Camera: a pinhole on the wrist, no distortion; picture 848 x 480 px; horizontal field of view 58.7 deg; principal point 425.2 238.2 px. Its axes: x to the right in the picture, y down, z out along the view. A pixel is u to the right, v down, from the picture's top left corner.
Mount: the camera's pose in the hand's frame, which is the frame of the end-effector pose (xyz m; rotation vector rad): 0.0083 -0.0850 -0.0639 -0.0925 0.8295 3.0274
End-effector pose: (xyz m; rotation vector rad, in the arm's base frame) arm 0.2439 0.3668 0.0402 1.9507 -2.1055 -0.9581
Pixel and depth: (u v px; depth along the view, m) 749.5 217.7 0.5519
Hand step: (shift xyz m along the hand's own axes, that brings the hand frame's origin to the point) -0.2596 0.2056 0.3888
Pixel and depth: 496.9 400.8 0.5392
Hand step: -0.0753 0.0888 0.4554
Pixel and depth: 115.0 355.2 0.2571
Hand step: 0.0987 0.0131 0.1832
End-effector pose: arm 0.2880 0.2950 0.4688 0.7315 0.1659 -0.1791
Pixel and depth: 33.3 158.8 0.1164
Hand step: 0.0623 -0.0143 0.0333
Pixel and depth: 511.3 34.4 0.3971
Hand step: -0.0576 0.2090 0.2199
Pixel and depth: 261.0 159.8 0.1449
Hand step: 0.0319 0.0022 0.0547
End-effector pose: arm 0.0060 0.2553 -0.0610 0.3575 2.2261 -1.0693
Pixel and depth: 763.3 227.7 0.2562
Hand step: -0.1208 0.0469 0.1477
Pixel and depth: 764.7 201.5 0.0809
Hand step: -0.0326 -0.0409 0.0015
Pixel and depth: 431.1 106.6 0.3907
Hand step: -0.0157 0.1726 0.2367
